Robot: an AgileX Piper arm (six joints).
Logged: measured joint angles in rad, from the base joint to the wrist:
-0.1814 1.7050 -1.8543 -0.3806 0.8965 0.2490
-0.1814 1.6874 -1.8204 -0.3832 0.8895 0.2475
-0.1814 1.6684 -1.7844 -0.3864 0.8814 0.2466
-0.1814 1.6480 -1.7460 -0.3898 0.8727 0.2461
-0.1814 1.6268 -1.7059 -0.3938 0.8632 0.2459
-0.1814 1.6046 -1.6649 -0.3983 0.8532 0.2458
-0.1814 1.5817 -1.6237 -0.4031 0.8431 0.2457
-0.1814 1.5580 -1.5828 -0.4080 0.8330 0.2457
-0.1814 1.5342 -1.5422 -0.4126 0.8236 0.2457
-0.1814 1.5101 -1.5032 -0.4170 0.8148 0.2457
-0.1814 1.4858 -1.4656 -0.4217 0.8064 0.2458
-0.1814 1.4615 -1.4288 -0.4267 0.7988 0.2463
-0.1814 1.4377 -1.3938 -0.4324 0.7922 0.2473
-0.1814 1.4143 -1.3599 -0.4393 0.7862 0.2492
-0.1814 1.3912 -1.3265 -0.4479 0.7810 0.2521
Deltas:
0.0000 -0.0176 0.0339 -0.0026 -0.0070 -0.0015
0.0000 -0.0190 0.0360 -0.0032 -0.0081 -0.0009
0.0000 -0.0204 0.0384 -0.0034 -0.0087 -0.0005
0.0000 -0.0212 0.0401 -0.0040 -0.0095 -0.0002
0.0000 -0.0222 0.0410 -0.0045 -0.0100 -0.0001
0.0000 -0.0229 0.0412 -0.0048 -0.0101 -0.0001
0.0000 -0.0237 0.0409 -0.0049 -0.0101 0.0000
0.0000 -0.0238 0.0406 -0.0046 -0.0094 0.0000
0.0000 -0.0241 0.0390 -0.0044 -0.0088 0.0000
0.0000 -0.0243 0.0376 -0.0047 -0.0084 0.0001
0.0000 -0.0243 0.0368 -0.0050 -0.0076 0.0005
0.0000 -0.0238 0.0350 -0.0057 -0.0066 0.0010
0.0000 -0.0234 0.0339 -0.0069 -0.0060 0.0019
0.0000 -0.0231 0.0334 -0.0086 -0.0052 0.0029

